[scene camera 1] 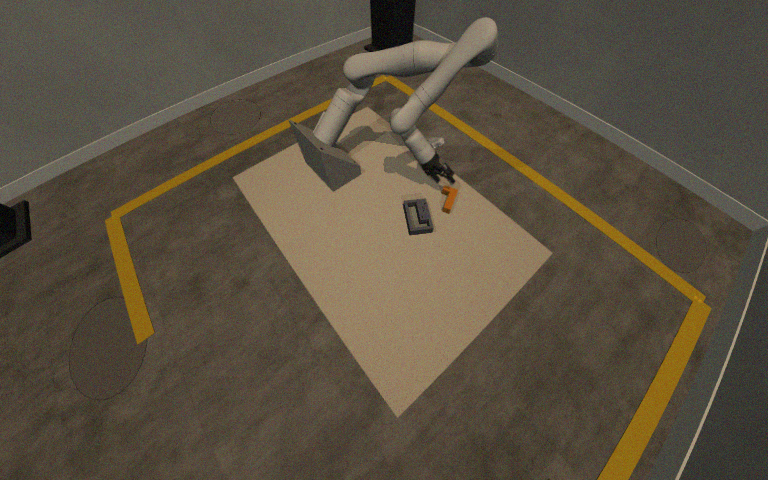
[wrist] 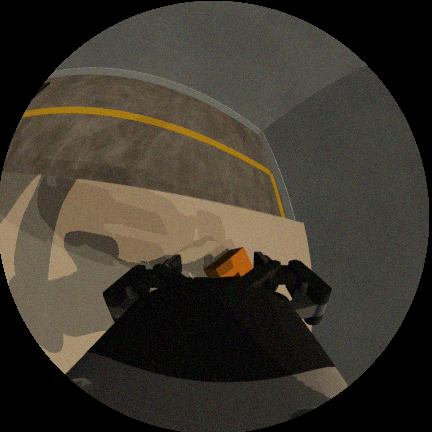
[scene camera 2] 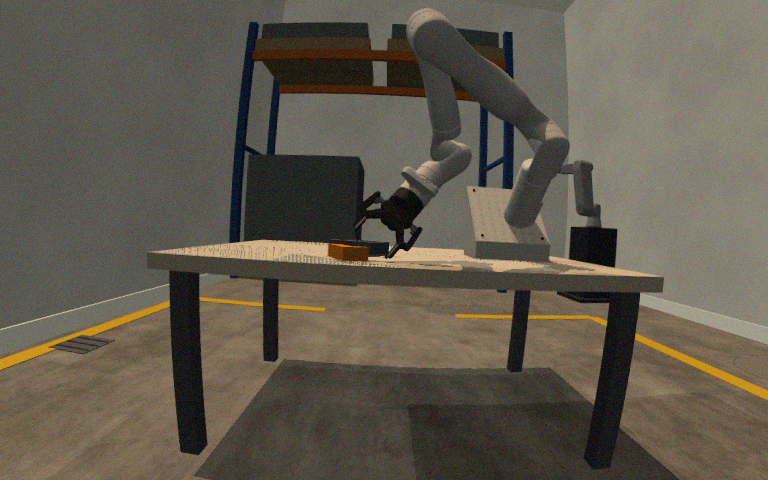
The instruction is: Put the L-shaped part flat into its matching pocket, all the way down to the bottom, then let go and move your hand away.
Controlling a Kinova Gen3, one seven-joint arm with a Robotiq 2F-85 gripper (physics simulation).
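Frame: origin at the arm's base, x ahead, y left, z up, level; metres.
Seen in the pictures: gripper, between the fingertips: [scene camera 1: 445, 182] [wrist: 216, 261] [scene camera 2: 369, 243]; arm's base, origin of its link: [scene camera 1: 324, 140] [scene camera 2: 517, 217].
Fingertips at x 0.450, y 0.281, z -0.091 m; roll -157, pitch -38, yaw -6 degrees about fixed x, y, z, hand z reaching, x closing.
Observation:
Pixels of each thing's top centre, then the offset from my fingertips to it. Level surfaces: height alone.
- orange L-shaped part, centre of its top: [wrist: 246, 288] [scene camera 2: 347, 245] [scene camera 1: 447, 197] dx +0.052, dy -0.046, dz -0.008 m
- dark grey tray with the L-shaped pocket, centre of its top: [scene camera 2: 358, 240] [scene camera 1: 418, 213] dx +0.033, dy -0.198, dz -0.002 m
- light table top, height of its surface: dz -0.040 m
The orange L-shaped part [scene camera 1: 449, 202] [scene camera 2: 347, 252] [wrist: 235, 263] lies flat on the table, outside the pocket. The dark grey tray with the L-shaped pocket [scene camera 1: 420, 230] [scene camera 2: 378, 247] lies beside it, to its left in scene camera 1; the tray does not show in the wrist view. My gripper [scene camera 1: 445, 180] [scene camera 2: 372, 242] [wrist: 216, 261] is open and empty, tilted, with its fingertips low over the table near the part's short arm. In the wrist view one end of the part shows between the fingers, nearer the right finger; the gripper body hides the rest.
The light table top [scene camera 1: 368, 271] [scene camera 2: 215, 257] carries the arm's grey slanted mount [scene camera 1: 331, 169] [scene camera 2: 506, 250] at its back. The table's edge [wrist: 150, 189] runs beyond the part in the wrist view. A shelf rack [scene camera 2: 241, 135] and a large dark box [scene camera 2: 303, 198] stand behind the table.

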